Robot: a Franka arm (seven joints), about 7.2 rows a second.
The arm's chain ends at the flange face. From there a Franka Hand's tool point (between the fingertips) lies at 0.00 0.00 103.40 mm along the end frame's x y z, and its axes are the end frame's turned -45 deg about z.
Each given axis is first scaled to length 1.
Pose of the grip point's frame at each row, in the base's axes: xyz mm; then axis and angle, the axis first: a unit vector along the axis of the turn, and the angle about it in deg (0 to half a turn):
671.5, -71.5, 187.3, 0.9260, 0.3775, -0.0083, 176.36
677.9, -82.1, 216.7, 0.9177, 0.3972, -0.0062, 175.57
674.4, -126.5, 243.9, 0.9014, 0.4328, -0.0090, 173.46
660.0, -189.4, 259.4, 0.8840, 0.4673, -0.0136, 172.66
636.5, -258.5, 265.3, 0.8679, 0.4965, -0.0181, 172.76
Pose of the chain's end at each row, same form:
670.6, -64.8, 290.5, 1.0000, -0.0056, 0.0045, 176.27
675.9, -74.3, 319.8, 0.9998, 0.0158, 0.0091, 175.64
671.0, -115.1, 346.6, 0.9984, 0.0549, 0.0135, 173.56
656.3, -176.4, 361.9, 0.9956, 0.0934, 0.0120, 172.62
633.3, -245.3, 367.8, 0.9919, 0.1266, 0.0075, 172.52

